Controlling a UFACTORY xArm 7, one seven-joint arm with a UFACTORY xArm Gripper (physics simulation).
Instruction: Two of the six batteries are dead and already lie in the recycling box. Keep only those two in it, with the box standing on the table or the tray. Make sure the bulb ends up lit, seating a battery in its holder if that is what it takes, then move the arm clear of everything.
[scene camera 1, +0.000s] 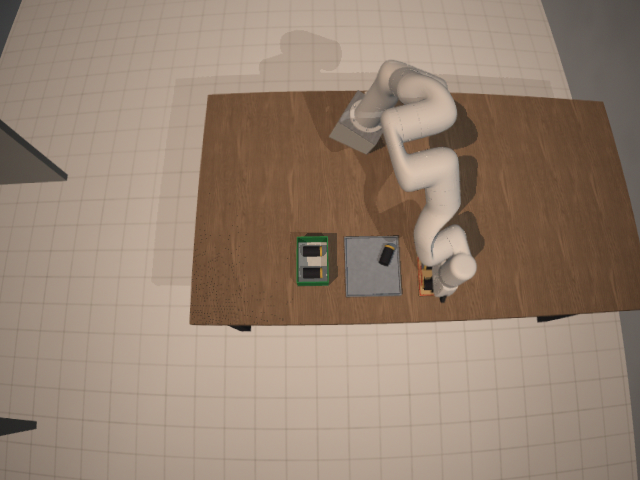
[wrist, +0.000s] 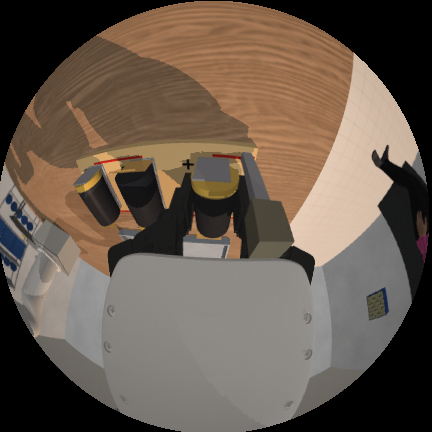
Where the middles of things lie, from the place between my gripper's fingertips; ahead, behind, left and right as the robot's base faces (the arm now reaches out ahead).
Scene:
I see my gripper 6 cm past the grey tray (scene camera 1: 364, 276), 21 cm to the left of it and 1 cm above it.

